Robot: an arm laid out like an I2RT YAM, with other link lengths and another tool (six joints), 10 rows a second.
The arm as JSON. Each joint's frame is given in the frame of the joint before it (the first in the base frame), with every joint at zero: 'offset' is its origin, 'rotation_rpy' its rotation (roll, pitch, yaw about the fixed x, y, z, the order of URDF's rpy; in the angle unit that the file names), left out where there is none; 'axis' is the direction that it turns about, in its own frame. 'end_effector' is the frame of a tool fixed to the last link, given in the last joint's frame.
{
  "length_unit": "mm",
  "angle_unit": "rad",
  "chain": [
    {
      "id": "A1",
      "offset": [
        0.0,
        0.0,
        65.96
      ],
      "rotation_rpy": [
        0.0,
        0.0,
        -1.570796
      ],
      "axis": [
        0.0,
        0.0,
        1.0
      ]
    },
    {
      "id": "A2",
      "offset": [
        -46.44,
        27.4,
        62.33
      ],
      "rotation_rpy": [
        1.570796,
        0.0,
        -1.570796
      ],
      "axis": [
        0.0,
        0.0,
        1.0
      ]
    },
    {
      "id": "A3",
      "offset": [
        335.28,
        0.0,
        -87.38
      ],
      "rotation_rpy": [
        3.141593,
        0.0,
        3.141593
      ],
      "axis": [
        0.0,
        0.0,
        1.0
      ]
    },
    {
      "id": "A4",
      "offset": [
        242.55,
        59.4,
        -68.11
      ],
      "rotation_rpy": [
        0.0,
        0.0,
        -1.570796
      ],
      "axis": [
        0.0,
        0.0,
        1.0
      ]
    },
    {
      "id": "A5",
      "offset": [
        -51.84,
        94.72,
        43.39
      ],
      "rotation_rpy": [
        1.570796,
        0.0,
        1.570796
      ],
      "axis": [
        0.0,
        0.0,
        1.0
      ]
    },
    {
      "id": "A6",
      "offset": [
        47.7,
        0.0,
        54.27
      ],
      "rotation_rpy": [
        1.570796,
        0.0,
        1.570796
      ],
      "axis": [
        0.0,
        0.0,
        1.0
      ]
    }
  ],
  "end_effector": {
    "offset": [
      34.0,
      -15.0,
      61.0
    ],
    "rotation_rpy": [
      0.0,
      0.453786,
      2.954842
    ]
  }
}
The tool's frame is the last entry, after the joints.
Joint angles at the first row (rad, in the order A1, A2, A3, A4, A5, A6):
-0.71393, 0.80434, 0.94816, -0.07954, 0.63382, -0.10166
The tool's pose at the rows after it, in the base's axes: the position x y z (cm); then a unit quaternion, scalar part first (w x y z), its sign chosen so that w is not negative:
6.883 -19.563 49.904 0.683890 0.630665 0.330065 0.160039
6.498 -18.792 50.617 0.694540 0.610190 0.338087 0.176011
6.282 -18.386 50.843 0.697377 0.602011 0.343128 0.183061
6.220 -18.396 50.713 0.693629 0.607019 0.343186 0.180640
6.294 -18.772 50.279 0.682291 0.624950 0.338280 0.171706
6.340 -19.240 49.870 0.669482 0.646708 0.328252 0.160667
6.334 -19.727 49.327 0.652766 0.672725 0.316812 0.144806
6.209 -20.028 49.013 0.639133 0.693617 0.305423 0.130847
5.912 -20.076 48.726 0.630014 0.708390 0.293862 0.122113
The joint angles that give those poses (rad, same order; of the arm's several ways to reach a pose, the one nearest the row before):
-0.71350, 0.77153, 0.94891, -0.06046, 0.58276, -0.11121
-0.71356, 0.74179, 0.94891, -0.04824, 0.53959, -0.11654
-0.71354, 0.72575, 0.94930, -0.05132, 0.51862, -0.11807
-0.71357, 0.72574, 0.95387, -0.06886, 0.52432, -0.11615
-0.71357, 0.74140, 0.96762, -0.10930, 0.55255, -0.10433
-0.71352, 0.76430, 0.98937, -0.15888, 0.59227, -0.08374
-0.71351, 0.79099, 1.01531, -0.22337, 0.64073, -0.05932
-0.71359, 0.81311, 1.04313, -0.28438, 0.68299, -0.03491
-0.71355, 0.82303, 1.06182, -0.33434, 0.71546, -0.00858

